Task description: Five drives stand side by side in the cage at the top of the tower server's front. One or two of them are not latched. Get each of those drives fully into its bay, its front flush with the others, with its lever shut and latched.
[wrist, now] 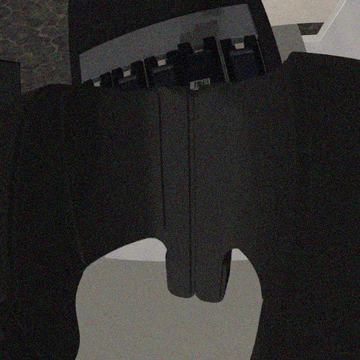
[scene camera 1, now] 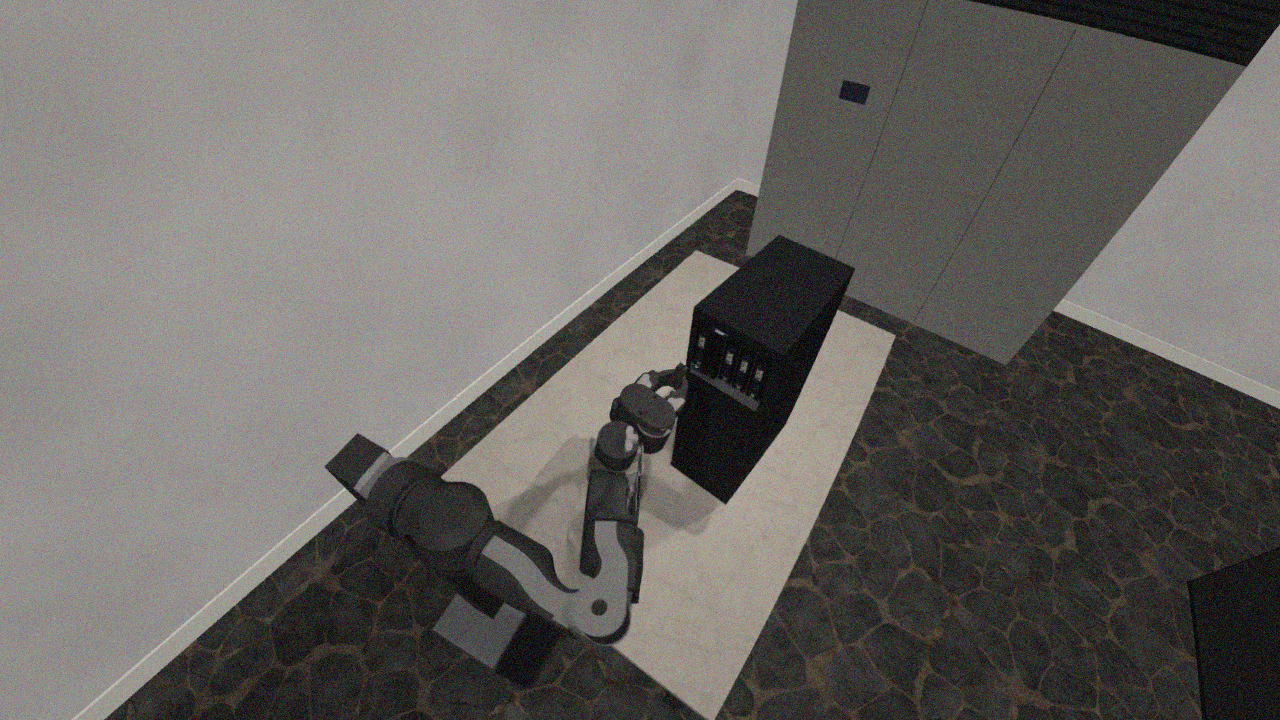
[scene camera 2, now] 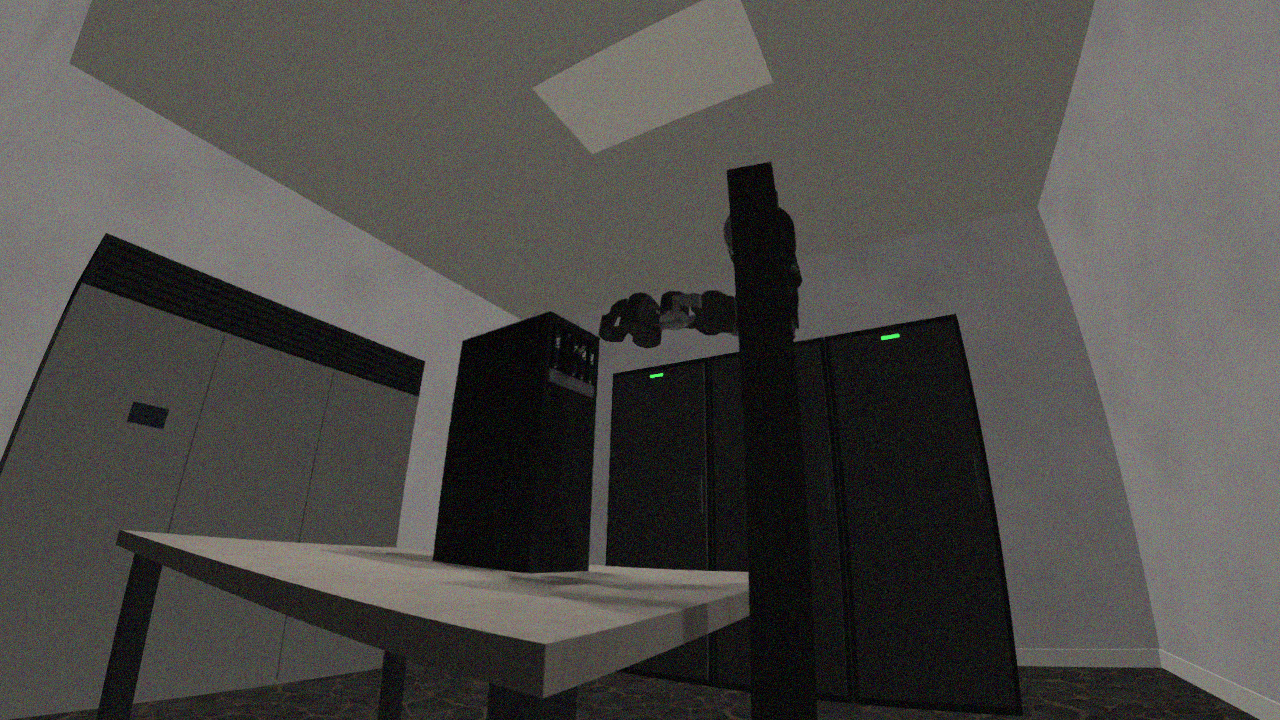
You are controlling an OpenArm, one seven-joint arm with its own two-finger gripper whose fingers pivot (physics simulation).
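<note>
The black tower server [scene camera 1: 774,291] [scene camera 2: 496,447] stands upright on the table, with five drives side by side above a grey sill [scene camera 1: 726,390] [wrist: 145,45]. In the upside-down wrist view, the fourth drive from the left [wrist: 202,64] stands proud of its neighbours. Its label shows near the sill end, unlike the others, so its lever looks tilted out; how far is hidden. The neighbouring drives [wrist: 162,71] [wrist: 244,60] show at their sill ends and look seated. My gripper [scene camera 1: 684,371] [scene camera 2: 605,329] [wrist: 205,195] is shut and empty, close in front of the cage, and its fingers cover most of the drive fronts.
The pale table [scene camera 1: 716,573] [scene camera 2: 429,595] carries the server. A grey cabinet [scene camera 1: 904,179] [scene camera 2: 250,429] stands behind the server. Black racks with green lights [scene camera 2: 913,501] stand on the other side. The arm's dark post [scene camera 2: 778,501] stands by the table edge.
</note>
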